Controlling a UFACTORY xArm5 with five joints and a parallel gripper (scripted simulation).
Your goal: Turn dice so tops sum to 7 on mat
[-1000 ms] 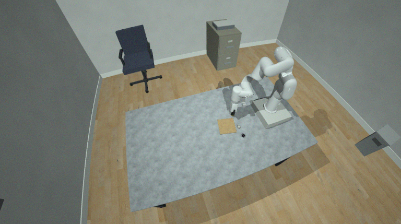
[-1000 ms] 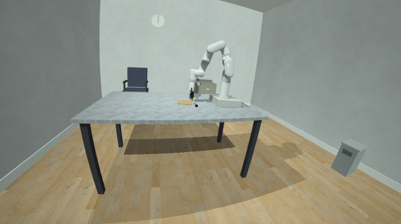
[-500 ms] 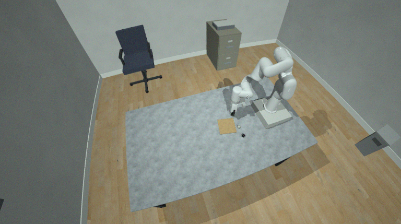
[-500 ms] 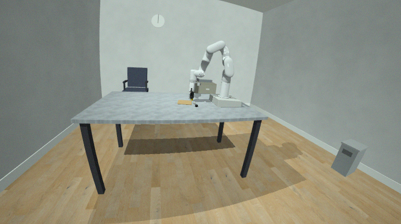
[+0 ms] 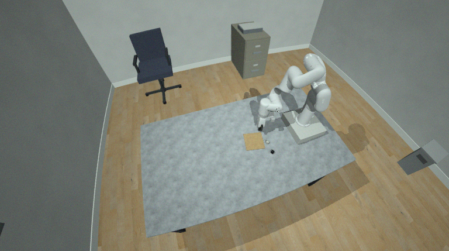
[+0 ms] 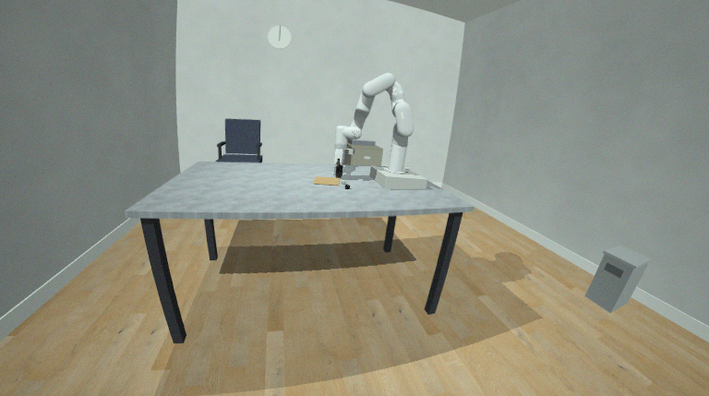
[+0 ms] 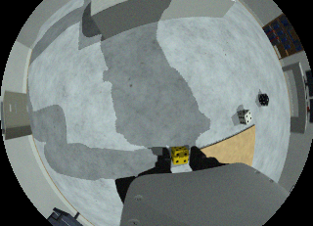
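The yellow die is 20 mm below my hand. Round my hand: white die: 130 mm to the left, 20 mm below, 10 mm ahead; black die: 220 mm to the left, 20 mm below, 20 mm ahead; tan mat: 100 mm ahead, 80 mm to the left, 20 mm below.
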